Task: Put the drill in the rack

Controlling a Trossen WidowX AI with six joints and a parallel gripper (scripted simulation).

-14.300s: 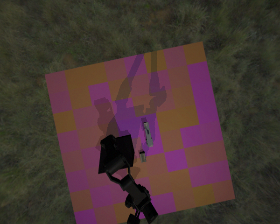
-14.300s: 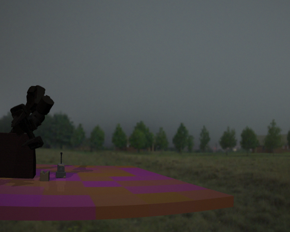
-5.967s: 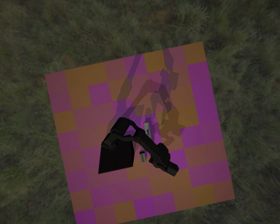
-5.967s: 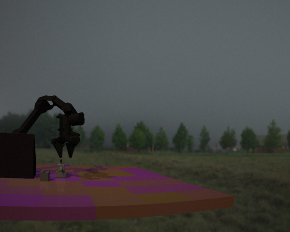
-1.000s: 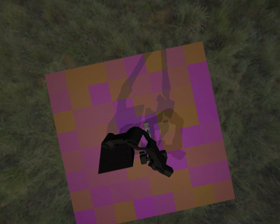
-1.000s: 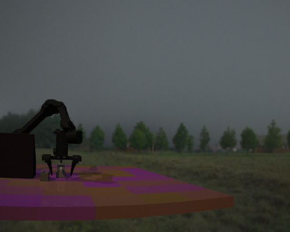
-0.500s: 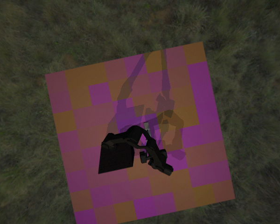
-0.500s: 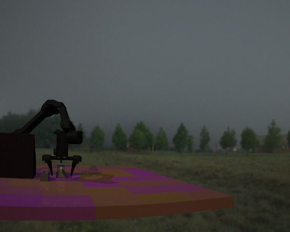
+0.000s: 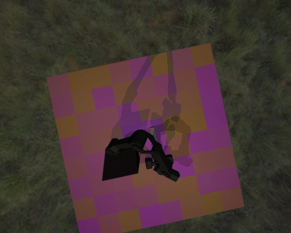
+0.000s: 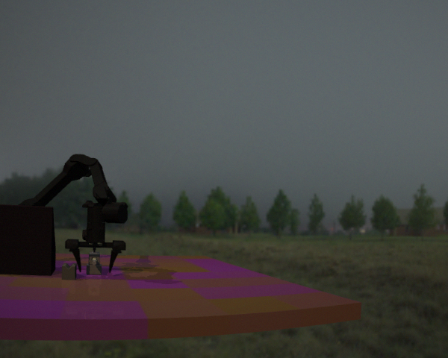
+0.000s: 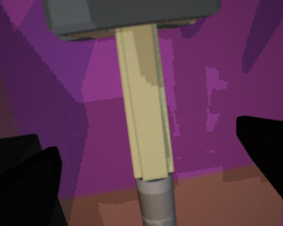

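Right now my gripper tip is 40 mm to the right of the drill and 30 mm below it. Also, from my gripper tip: thin dark key (160 mm to the left, 40 mm above); grey block (140 mm to the left, 20 mm above); grey rack (80 mm behind, 30 mm to the right).
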